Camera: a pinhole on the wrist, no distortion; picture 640 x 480 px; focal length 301.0 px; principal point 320.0 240.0 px. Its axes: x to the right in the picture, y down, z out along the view. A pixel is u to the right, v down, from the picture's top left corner.
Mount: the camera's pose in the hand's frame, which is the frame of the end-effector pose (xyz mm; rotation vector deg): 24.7 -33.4 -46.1 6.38 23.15 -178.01
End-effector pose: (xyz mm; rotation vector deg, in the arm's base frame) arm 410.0 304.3 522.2 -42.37 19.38 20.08
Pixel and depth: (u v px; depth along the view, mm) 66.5 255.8 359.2
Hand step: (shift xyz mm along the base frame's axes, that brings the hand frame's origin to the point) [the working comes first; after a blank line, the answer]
In the camera's frame: -302.5 18.9 359.2

384.6 180.7 178.3
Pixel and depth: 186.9 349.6 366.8
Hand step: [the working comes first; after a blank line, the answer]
In the camera's frame: -162.2 133.6 366.8

303.4 54.8 280.5
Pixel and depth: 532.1 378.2 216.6
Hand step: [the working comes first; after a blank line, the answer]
In the camera's frame: 152.6 99.4 216.6

-25.2 -64.6 255.2
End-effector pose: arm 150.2 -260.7 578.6 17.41 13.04 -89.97
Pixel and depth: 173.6 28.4 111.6
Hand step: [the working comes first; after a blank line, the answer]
In the camera's frame: -54.3 -78.5 111.6

8.9 -94.5 57.9
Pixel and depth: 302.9 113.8 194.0
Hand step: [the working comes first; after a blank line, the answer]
In the camera's frame: -11.0 -81.3 194.0

-12.7 -73.4 146.0
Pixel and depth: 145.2 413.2 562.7
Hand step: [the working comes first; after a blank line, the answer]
In the camera's frame: -326.8 323.8 562.7

-514.9 -431.6 284.9
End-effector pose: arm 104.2 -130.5 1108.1 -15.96 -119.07 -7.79
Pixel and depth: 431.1 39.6 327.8
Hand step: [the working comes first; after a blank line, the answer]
In the camera's frame: 121.0 -218.2 327.8

-184.0 140.5 -265.9
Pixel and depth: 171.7 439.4 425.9
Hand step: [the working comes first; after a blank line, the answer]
In the camera's frame: -209.8 282.1 425.9

-463.8 -307.6 34.7
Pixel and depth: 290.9 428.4 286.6
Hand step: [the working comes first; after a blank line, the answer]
In the camera's frame: -27.7 179.4 286.6

-244.5 -226.7 -57.6
